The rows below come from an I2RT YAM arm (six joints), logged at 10 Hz.
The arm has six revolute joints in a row. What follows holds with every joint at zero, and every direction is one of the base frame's.
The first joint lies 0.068 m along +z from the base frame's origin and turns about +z.
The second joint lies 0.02 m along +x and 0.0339 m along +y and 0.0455 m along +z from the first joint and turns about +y.
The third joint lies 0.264 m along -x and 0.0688 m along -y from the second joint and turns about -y.
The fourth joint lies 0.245 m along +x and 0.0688 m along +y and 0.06 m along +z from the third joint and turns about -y.
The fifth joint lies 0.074 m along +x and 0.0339 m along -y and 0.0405 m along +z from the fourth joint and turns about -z.
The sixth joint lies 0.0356 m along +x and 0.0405 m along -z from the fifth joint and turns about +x.
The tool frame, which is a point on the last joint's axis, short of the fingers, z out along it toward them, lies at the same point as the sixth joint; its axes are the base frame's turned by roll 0, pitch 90 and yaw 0 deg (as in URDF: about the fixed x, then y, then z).
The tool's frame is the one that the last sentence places.
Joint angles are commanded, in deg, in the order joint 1, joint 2, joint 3, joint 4, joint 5, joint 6. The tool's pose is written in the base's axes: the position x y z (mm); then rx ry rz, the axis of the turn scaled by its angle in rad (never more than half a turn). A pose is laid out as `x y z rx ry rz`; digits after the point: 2 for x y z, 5 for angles.
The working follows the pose.
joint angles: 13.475 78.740 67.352 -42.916 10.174 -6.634
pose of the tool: 277.74 60.09 294.31 -0.36658 2.47865 -0.17444
Where each joint sits with the arm in this pose, in the base's axes (m; each line is computed from the numbers above, not from the rounded line before):
joint 1: 0.0000 0.0000 0.0680
joint 2: 0.0116 0.0376 0.1135
joint 3: -0.0225 -0.0413 0.3724
joint 4: 0.2065 0.0843 0.3829
joint 5: 0.2884 0.0691 0.3464
joint 6: 0.2777 0.0601 0.2943
the tool: 0.2777 0.0601 0.2943

